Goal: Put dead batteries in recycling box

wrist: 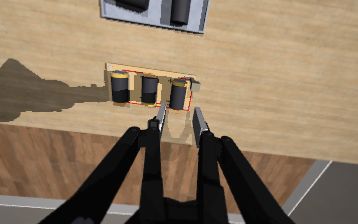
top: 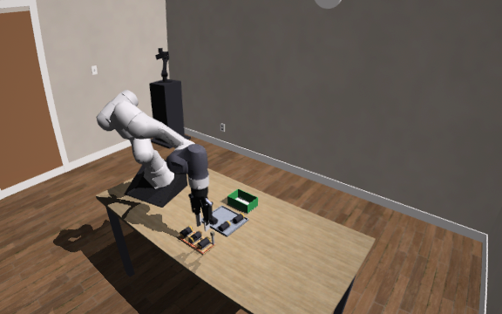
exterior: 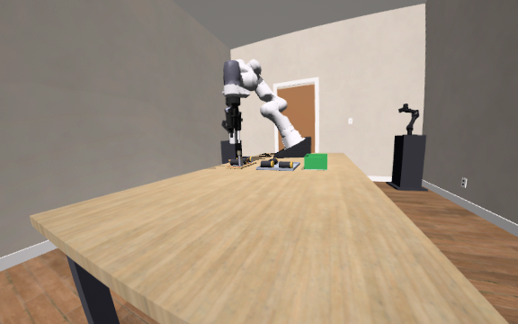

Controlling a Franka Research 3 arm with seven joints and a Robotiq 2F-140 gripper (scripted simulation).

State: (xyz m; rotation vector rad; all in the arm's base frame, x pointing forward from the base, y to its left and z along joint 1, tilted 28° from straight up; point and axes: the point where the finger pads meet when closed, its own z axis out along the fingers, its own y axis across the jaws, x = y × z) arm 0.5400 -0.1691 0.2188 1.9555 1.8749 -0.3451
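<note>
Now: hand 30 mm short of the bulb, 30 mm to the right of it and 80 mm above it. The rest, counted from my hand: green recycling box 50 mm behind, 410 mm to the left, 140 mm below; grey tray 50 mm behind, 220 mm to the left, 160 mm below.
</note>
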